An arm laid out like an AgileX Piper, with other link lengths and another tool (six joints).
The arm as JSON. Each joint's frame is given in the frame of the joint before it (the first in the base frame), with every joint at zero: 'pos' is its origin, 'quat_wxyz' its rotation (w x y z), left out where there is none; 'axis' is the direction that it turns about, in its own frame. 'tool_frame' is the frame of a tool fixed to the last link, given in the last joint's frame.
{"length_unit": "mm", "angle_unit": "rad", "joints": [
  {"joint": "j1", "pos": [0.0, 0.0, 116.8], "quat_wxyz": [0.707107, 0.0, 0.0, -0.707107], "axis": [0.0, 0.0, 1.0]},
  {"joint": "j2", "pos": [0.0, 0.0, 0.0], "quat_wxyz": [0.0, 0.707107, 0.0, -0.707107], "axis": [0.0, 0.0, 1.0]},
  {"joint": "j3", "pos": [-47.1, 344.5, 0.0], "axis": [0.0, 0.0, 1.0]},
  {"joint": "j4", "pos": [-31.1, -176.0, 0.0], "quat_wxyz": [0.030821, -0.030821, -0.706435, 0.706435], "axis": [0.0, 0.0, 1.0]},
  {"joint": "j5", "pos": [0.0, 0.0, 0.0], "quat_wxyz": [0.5, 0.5, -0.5, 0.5], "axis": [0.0, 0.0, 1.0]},
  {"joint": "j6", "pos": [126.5, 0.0, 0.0], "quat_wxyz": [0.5, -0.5, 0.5, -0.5], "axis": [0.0, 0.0, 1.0]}
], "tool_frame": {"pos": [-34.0, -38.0, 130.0], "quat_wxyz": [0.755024, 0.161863, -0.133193, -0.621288]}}
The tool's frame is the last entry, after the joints.
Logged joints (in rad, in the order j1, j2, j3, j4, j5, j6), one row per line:
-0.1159, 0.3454, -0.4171, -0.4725, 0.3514, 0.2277
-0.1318, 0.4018, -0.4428, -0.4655, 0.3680, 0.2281
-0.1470, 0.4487, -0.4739, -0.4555, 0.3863, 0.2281
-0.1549, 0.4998, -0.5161, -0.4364, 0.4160, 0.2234
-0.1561, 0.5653, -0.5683, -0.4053, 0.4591, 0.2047
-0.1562, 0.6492, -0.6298, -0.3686, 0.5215, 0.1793
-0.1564, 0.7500, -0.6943, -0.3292, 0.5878, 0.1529
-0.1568, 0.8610, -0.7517, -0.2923, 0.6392, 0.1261
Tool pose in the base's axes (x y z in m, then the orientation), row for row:
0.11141, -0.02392, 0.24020, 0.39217, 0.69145, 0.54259, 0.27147
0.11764, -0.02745, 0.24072, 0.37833, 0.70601, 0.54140, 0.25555
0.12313, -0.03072, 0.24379, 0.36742, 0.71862, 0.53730, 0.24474
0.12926, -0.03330, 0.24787, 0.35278, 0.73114, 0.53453, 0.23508
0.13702, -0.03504, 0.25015, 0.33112, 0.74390, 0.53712, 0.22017
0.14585, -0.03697, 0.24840, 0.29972, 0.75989, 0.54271, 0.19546
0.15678, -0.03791, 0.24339, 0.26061, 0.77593, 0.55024, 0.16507
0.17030, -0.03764, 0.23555, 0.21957, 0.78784, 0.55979, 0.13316
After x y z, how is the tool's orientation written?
As a quaternion, w x y z.
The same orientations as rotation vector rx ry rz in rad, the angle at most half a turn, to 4 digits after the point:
1.7556, 1.3776, 0.6893
1.8043, 1.3836, 0.6531
1.8460, 1.3802, 0.6287
1.8913, 1.3827, 0.6081
1.9446, 1.4041, 0.5755
2.0174, 1.4408, 0.5189
2.1011, 1.4900, 0.4470
2.1794, 1.5486, 0.3684

